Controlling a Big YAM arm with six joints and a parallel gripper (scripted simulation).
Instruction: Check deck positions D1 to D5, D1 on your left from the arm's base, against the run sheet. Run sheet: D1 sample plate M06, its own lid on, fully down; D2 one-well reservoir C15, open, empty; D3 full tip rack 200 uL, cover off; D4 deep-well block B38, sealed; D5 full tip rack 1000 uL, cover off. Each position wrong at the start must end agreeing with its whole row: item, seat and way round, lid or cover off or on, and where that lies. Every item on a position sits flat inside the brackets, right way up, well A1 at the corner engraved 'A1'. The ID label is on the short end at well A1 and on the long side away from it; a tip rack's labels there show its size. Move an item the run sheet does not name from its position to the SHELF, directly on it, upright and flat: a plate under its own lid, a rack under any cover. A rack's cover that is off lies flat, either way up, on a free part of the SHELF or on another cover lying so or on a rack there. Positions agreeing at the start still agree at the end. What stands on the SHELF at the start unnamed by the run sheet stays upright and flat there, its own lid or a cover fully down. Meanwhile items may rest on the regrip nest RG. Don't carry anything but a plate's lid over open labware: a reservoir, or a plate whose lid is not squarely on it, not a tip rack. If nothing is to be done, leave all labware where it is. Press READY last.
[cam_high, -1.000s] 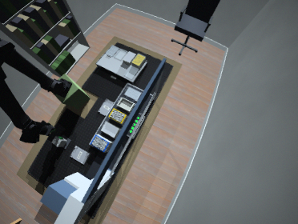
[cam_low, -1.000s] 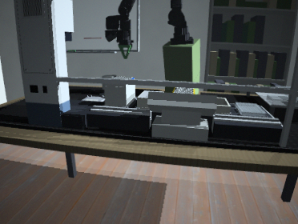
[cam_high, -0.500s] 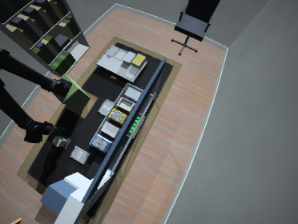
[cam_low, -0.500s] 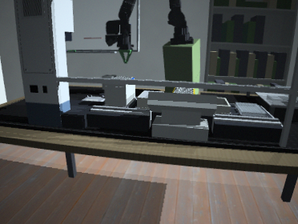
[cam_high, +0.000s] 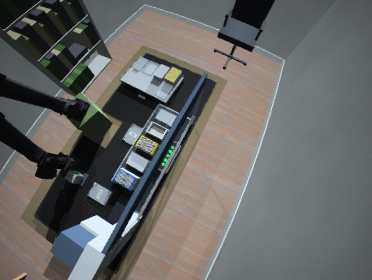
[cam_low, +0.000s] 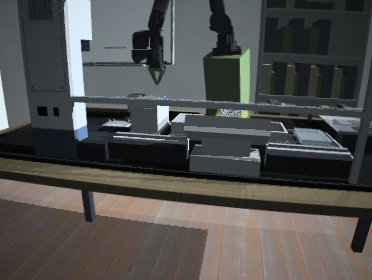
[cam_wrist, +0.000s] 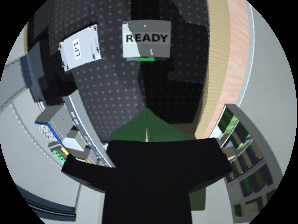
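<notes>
The green-topped box lies 90 mm below my hand, 70 mm to the right of it and 10 mm behind it. Round my hand: sealed block 360 mm ahead, 160 mm to the left, 90 mm below; blue tip rack 340 mm ahead, 40 mm below, 30 mm to the left; yellow tip rack 370 mm ahead, 280 mm to the left, 70 mm below.
</notes>
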